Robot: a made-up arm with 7 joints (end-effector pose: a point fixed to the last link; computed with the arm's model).
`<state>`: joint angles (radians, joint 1 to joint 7).
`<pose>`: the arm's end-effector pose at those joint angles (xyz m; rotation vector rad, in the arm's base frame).
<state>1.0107 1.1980 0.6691 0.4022 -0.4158 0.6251 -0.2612</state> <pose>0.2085 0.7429 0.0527 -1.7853 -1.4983 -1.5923</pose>
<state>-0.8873 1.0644 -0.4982 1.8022 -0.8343 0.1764 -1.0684</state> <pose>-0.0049 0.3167 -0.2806 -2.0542 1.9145 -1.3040</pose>
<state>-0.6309 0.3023 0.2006 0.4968 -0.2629 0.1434 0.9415</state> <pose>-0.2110 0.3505 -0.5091 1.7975 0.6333 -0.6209</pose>
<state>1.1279 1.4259 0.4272 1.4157 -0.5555 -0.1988 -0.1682</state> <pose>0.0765 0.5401 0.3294 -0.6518 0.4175 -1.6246</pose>
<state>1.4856 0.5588 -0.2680 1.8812 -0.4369 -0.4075 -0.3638</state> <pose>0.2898 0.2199 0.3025 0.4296 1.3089 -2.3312</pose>
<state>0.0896 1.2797 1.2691 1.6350 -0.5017 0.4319 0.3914</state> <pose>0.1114 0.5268 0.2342 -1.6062 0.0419 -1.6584</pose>
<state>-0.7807 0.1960 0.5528 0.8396 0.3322 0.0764 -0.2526</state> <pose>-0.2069 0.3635 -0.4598 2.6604 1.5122 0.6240</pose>
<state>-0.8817 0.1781 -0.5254 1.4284 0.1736 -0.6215 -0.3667</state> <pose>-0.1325 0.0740 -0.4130 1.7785 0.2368 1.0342</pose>
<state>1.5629 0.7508 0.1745 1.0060 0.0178 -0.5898 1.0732</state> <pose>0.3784 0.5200 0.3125 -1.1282 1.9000 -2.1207</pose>
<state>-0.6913 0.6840 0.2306 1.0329 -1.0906 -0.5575 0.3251</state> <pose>0.0039 0.5120 -0.3892 2.2937 -1.4386 -0.4987</pose>
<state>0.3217 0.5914 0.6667 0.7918 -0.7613 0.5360 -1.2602</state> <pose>0.3068 0.5523 -0.2537 -1.3743 -0.5513 -0.8300</pose>
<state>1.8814 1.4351 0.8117 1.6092 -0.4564 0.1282 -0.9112</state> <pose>-0.1972 0.4895 0.1944 1.0841 -0.9391 -1.3905</pose>
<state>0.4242 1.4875 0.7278 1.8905 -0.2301 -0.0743 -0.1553</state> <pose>0.1525 0.3971 0.2918 -0.6607 1.0297 -1.7155</pose>
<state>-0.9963 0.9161 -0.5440 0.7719 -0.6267 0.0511 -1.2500</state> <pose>-0.2265 0.5262 -0.3188 -2.2782 1.7205 -0.0992</pose>
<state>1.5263 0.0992 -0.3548 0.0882 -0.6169 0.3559 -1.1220</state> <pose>0.6681 0.2100 0.0494 -1.5554 0.0519 -1.7909</pose>
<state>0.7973 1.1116 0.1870 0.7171 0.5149 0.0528 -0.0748</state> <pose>0.3224 0.6732 0.0309 1.6960 0.4463 2.4827</pose>
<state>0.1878 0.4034 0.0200 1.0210 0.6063 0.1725 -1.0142</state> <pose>0.3500 0.3461 -0.3582 -2.2202 -1.3303 -1.7715</pose>
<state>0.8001 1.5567 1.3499 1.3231 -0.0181 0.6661 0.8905</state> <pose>-0.1076 0.5542 0.3028 -1.3118 0.2321 -2.7521</pose>
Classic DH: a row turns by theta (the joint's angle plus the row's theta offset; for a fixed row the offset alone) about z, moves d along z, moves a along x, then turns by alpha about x. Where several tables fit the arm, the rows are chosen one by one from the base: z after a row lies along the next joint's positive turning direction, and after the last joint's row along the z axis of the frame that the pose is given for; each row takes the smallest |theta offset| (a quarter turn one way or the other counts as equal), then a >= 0, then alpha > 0; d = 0 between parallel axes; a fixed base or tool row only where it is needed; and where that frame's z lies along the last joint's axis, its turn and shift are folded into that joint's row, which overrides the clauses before.
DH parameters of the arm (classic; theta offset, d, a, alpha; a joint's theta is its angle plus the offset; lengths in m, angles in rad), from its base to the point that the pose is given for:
base (fixed): 0 0.0506 0.0227 1.5708
joint 1: -1.5708 -0.1373 0.0087 -1.5708
joint 2: 1.5708 0.0104 0.0227 -1.5708
joint 3: 1.5708 -0.3489 0.0221 -1.5708
joint 4: 0 0.0153 -0.0165 1.5708
joint 5: 0 -0.312 -0.0076 1.5708
joint 6: 1.5708 -0.003 0.0104 1.5708
joint 7: -0.8577 0.0181 -0.0104 1.7192
tool (fixed): -2.0655 0.0021 0 0

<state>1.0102 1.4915 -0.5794 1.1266 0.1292 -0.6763 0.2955</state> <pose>0.3031 0.6034 0.1472 -1.8639 1.6811 -1.4763</pose>
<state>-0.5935 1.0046 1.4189 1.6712 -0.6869 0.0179 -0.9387</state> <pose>0.1113 0.5532 0.0832 -0.6265 0.3801 -1.2823</pose>
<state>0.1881 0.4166 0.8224 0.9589 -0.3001 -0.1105 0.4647</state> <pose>0.2789 0.5218 -0.3194 2.2151 0.0900 1.5666</pose>
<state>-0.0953 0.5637 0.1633 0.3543 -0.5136 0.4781 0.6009</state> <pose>0.0742 0.4952 -0.4859 2.5439 0.6355 -0.5516</pose>
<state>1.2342 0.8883 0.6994 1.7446 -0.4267 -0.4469 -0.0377</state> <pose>0.1300 0.4860 0.2639 -0.0995 0.5467 -2.0389</pose>
